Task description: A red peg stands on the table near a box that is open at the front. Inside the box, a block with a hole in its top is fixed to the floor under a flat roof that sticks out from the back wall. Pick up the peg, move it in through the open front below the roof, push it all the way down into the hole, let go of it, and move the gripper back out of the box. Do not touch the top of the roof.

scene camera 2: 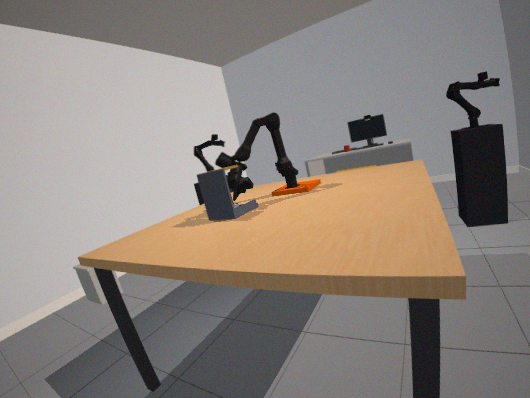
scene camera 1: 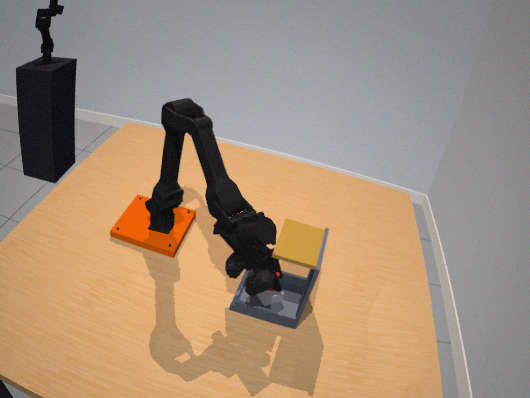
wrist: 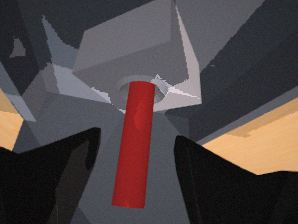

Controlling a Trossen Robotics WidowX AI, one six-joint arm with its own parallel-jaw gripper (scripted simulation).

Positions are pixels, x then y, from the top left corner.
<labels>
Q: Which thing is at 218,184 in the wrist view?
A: My gripper.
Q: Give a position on a back wall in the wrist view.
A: At 61,116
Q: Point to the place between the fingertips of my gripper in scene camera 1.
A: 280,284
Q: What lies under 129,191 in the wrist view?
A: A red peg.
</labels>
